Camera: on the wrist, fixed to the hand. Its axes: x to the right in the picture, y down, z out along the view.
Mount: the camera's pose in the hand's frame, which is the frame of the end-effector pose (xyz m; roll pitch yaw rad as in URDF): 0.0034 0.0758 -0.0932 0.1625 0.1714 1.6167
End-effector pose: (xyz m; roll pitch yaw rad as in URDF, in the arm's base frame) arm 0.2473 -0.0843 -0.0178 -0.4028 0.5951 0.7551
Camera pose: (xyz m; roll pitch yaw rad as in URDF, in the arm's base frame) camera 0.1795 -0.1026 -0.1153 0.8503 0.4380 2.7128
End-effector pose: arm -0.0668 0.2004 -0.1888 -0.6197 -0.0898 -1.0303
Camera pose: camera -0.0530 0.1922 -0.3079 0.0726 0.7919 0.5139
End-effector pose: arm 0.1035 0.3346 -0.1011 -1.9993 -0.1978 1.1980
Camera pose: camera 0.2152 0.3009 -0.1301 -2.7061 0.9566 -0.1671
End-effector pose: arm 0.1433 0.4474 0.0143 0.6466 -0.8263 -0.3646
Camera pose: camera 0.2068 0.5480 -0.0027 -0.7384 -0.2800 1.5976
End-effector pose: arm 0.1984 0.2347 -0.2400 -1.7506 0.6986 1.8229
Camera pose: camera 0.3090 0.2274 -0.2865 2.0977 0.7603 -0.8243
